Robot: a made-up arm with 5 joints. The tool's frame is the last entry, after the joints.
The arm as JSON. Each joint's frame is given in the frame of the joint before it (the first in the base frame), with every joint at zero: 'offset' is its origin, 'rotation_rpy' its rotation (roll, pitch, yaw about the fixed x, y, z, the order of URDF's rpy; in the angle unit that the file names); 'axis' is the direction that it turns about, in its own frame. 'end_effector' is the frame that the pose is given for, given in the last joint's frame.
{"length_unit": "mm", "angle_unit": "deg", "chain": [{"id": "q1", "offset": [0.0, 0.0, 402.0], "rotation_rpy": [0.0, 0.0, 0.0], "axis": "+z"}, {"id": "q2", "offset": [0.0, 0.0, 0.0], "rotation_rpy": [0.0, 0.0, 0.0], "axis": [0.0, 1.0, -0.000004]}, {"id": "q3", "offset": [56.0, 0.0, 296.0], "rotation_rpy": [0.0, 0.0, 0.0], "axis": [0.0, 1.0, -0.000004]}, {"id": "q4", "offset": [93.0, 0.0, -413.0], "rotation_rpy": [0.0, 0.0, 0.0], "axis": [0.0, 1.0, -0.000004]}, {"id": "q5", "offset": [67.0, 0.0, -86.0], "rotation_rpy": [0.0, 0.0, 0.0], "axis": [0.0, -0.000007, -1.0]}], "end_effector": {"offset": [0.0, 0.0, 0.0], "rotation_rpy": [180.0, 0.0, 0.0]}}
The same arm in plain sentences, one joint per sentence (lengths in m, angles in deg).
The arm has five revolute joints in a row. What follows holds with every joint at zero, and every direction is one of the base frame's.
The first joint lies 0.402 m along +z from the base frame's origin and turns about +z.
The second joint lies at the same point as the first joint and turns about +y.
The third joint lies 0.056 m along +x and 0.296 m along +z from the second joint and turns about +y.
The fourth joint lies 0.093 m along +x and 0.413 m along -z from the third joint and turns about +y.
The fifth joint lies 0.067 m along +x and 0.086 m along -z from the fourth joint and turns about -z.
The tool frame, which is the frame that the pose is given for, lies at the same point as the fifth joint; its axes are the base frame's turned by roll 180, pitch 0 and yaw 0 deg (as in URDF: about the fixed x, then y, then z).

